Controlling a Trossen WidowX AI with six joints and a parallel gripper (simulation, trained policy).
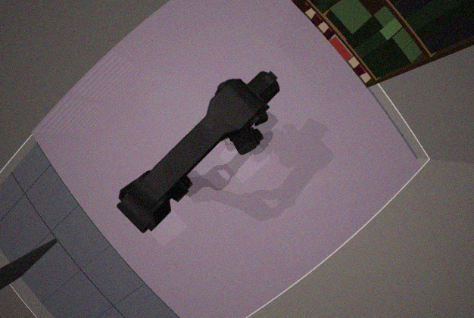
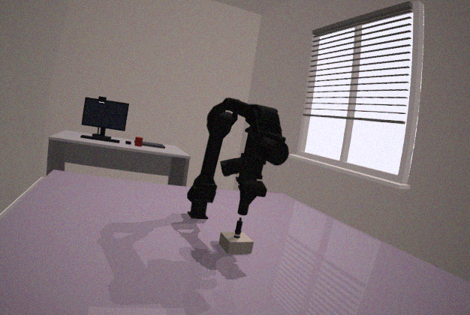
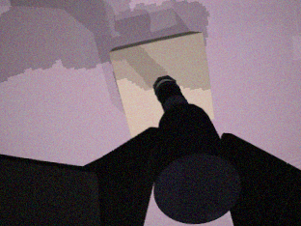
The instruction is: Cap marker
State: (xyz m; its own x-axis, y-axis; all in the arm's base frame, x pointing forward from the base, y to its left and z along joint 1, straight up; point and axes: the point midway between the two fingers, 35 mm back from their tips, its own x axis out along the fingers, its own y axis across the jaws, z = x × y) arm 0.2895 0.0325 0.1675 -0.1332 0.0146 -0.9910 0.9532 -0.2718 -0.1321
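The dark marker is 60 mm below my gripper tip. Also, from my gripper tip: black marker cap: 10 mm above; holder block: 110 mm below.
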